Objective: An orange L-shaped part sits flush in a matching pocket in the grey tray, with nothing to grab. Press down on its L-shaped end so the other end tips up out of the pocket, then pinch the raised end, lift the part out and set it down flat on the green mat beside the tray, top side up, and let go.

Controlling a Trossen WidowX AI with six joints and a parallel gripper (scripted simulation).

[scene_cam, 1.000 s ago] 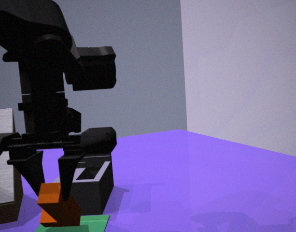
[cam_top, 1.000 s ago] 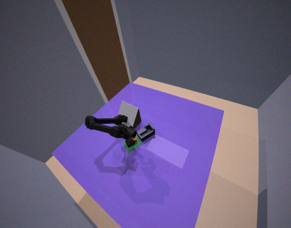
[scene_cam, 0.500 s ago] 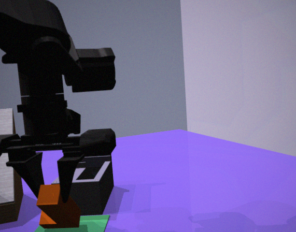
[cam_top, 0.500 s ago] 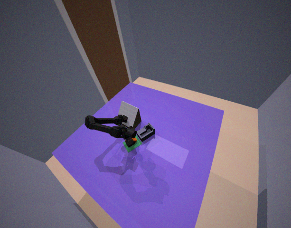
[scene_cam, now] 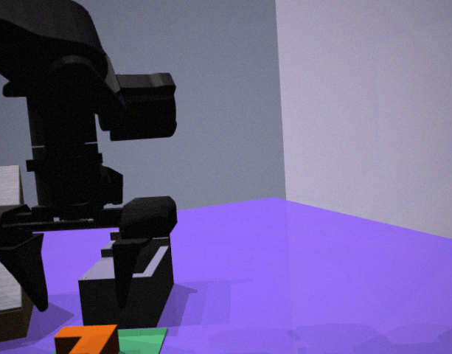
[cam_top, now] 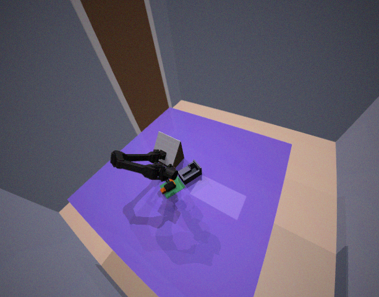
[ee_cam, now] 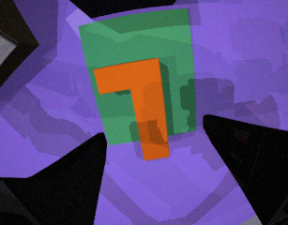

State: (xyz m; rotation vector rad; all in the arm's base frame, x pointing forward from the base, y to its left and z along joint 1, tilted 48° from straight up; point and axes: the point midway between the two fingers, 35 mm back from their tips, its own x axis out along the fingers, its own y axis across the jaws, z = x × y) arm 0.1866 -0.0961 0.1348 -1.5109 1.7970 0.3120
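The orange L-shaped part lies 10 mm behind my gripper tip, 10 mm to the left of it and 50 mm below it. Also, from my gripper tip: green mat: 10 mm ahead, 20 mm to the left, 90 mm below.
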